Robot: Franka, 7 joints.
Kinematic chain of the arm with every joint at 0, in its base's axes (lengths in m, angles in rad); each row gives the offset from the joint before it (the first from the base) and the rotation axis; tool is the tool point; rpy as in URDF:
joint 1: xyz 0 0 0.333 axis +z
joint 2: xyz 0 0 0 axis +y
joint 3: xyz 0 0 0.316 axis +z
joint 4: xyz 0.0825 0 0 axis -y
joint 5: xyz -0.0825 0 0.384 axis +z
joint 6: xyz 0 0 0 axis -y
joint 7: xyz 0.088 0 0 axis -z
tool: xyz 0 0 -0.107 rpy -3.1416 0 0
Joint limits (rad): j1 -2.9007..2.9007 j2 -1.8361..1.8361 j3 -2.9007..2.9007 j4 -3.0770..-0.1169 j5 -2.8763..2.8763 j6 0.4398..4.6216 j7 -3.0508..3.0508
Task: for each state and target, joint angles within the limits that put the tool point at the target. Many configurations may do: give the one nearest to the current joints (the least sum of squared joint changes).
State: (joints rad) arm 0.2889 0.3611 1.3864 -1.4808 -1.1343 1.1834 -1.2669
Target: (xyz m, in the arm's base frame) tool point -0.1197 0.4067 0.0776
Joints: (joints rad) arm 0.8531 1.1525 1.0581 -2.1127 -1.0432 1.3182 -1.2669
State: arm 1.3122 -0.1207 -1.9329 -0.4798 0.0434 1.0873 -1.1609
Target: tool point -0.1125 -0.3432 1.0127
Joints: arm 0.8345 -0.3205 -2.1042 -0.1169 -0.0821 1.3071 -1.1609
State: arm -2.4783 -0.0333 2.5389 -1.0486 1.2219 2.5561 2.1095
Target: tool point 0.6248 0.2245 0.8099
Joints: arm -2.4112 -0.3411 2.6265 -1.0387 1.2184 2.5323 2.1095
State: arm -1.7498 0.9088 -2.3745 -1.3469 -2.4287 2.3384 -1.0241
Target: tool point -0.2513 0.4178 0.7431
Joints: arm -1.9539 0.5176 -2.4364 -1.9280 -2.4281 2.4480 -1.0241
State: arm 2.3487 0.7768 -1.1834 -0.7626 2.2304 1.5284 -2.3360
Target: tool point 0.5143 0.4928 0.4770
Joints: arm 1.5995 0.8869 -1.3874 -1.5480 2.0915 1.5969 -2.3360
